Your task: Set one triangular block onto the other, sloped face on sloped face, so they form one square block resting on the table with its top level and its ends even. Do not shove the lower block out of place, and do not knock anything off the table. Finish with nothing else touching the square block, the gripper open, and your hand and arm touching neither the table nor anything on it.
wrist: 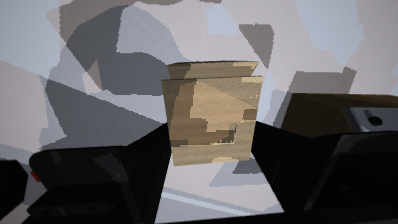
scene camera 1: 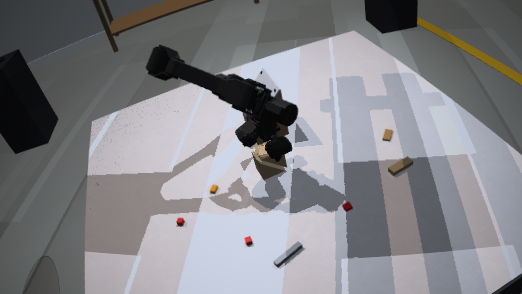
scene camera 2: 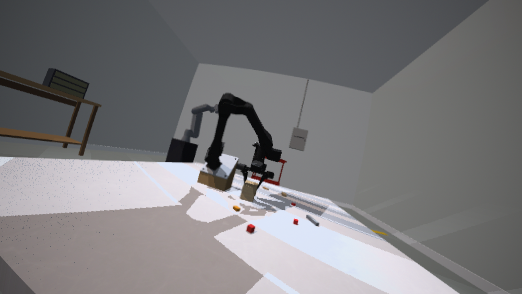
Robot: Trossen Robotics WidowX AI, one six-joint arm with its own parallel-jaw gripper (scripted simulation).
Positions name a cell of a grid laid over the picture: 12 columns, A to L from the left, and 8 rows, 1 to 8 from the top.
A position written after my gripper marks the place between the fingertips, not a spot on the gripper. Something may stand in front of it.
In view: my gripper (scene camera 1: G5).
My gripper also shows in the wrist view (wrist: G5).
